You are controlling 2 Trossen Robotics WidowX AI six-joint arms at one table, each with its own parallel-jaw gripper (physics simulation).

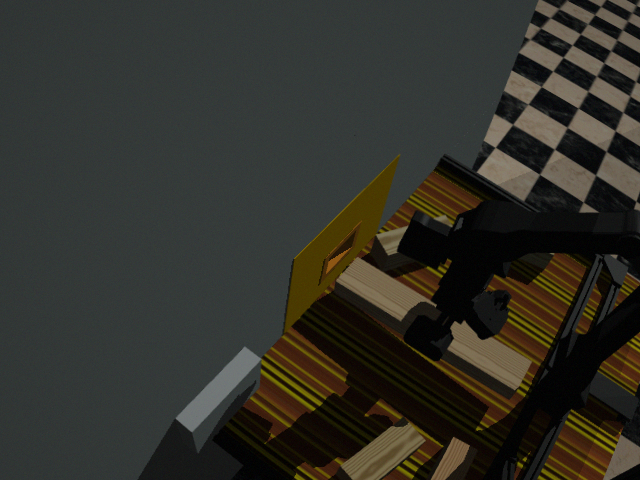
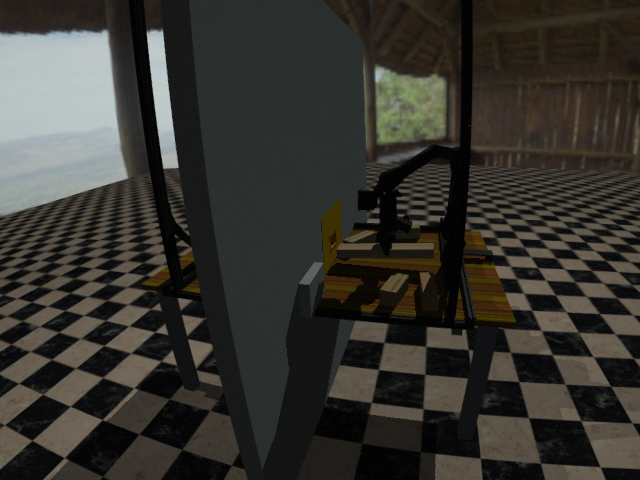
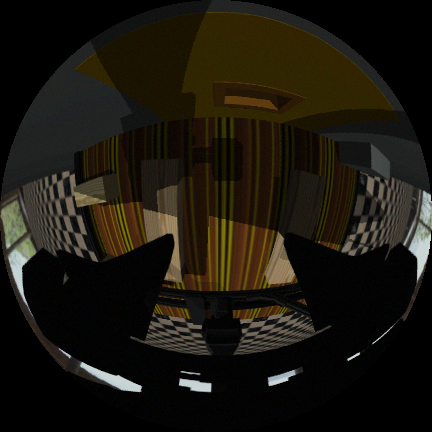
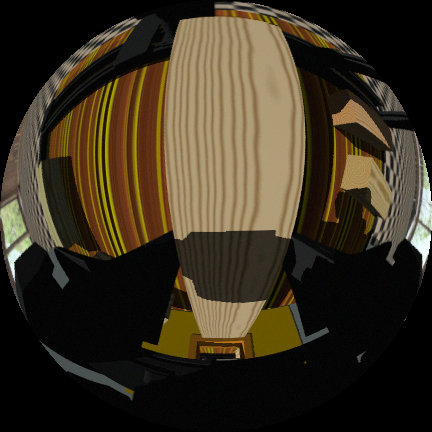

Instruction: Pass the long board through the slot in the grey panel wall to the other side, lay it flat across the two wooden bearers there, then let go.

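Frame: origin at the left arm's base, x left, y ahead, z down, level; centimetres.
Where they show: left gripper, between the fingertips: (image 3: 230, 239); right gripper, between the fingertips: (image 2: 388, 252) (image 4: 230, 232); left arm's base, origin of its link: (image 3: 221, 303) (image 4: 209, 357); right arm's base, origin of its link: (image 1: 553, 398).
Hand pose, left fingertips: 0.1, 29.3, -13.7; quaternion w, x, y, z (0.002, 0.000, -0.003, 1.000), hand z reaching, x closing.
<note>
Things, the pixels of their top centre, and the offset from my left fingertips, as dx, dy, dz. "spot": a spot on its surface instead.
- long pale board, centre of its top: (image 4: 234, 276) (image 1: 437, 319) (image 2: 385, 243) -4.0, +38.0, +7.4
- yellow plate, a spot on its surface: (image 3: 261, 52) spot: -2.1, +13.9, -1.4
- wooden piece, centre of its top: (image 1: 418, 234) (image 2: 360, 236) +11.4, +26.2, +10.6
- small block, centre of its top: (image 3: 86, 193) +28.5, +2.7, +10.9
The long pale board (image 1: 375, 290) (image 2: 413, 249) (image 4: 233, 120) lies level just above the striped table on the right arm's side. One end points at the slot in the yellow plate (image 1: 361, 210) (image 2: 330, 229) (image 4: 273, 326) set in the grey wall (image 1: 223, 143) (image 2: 270, 143), and stops just short of it. My right gripper (image 1: 444, 329) (image 2: 385, 248) (image 4: 230, 232) is shut on the board near its middle. My left gripper (image 3: 230, 239) is open and empty on the other side, facing the yellow plate (image 3: 261, 52). Below it lie the two wooden bearers (image 3: 163, 209) (image 3: 304, 197), in shadow.
Two short wooden blocks (image 1: 380, 452) (image 1: 453, 457) (image 2: 391, 288) (image 2: 425, 286) (image 4: 358, 116) (image 4: 365, 181) lie near the table's front edge. Another wooden piece (image 1: 390, 240) lies behind the right arm. A grey block (image 1: 218, 395) (image 2: 310, 286) (image 3: 365, 157) sits at the wall's foot. A small block (image 3: 95, 189) lies left of the bearers.
</note>
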